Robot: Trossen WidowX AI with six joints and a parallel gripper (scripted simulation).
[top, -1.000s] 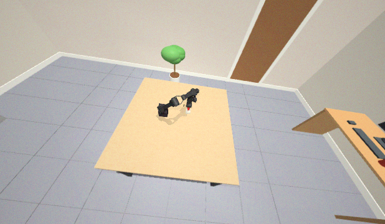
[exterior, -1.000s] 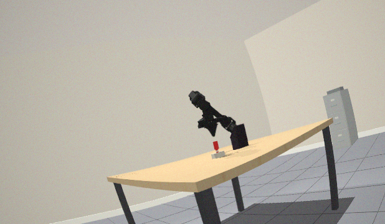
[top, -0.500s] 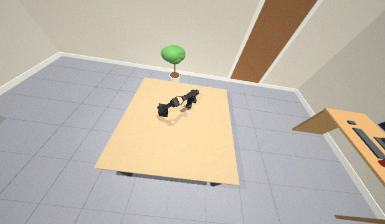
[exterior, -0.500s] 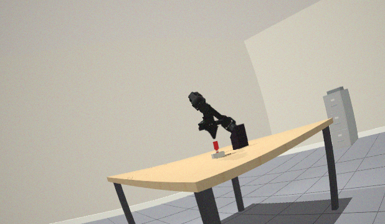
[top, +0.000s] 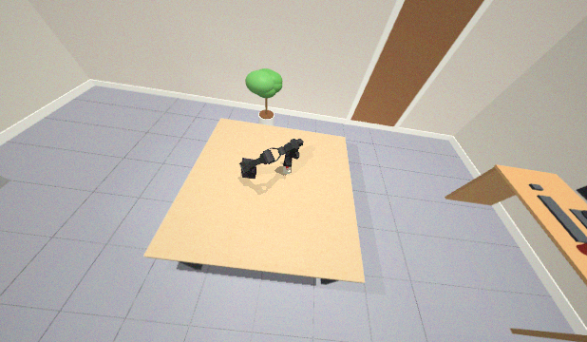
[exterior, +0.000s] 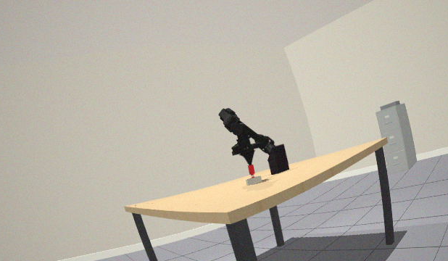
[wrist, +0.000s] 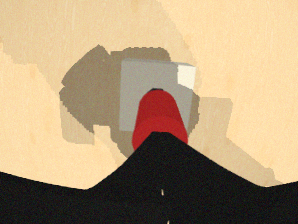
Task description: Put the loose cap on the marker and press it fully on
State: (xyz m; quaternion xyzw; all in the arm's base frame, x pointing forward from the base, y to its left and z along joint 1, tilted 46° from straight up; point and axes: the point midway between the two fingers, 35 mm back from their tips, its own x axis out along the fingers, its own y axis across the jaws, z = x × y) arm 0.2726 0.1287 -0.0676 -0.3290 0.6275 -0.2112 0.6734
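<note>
Right now the red cap is 20 mm below my gripper tip. Round my gripper tip: white holder block 90 mm below.
</note>
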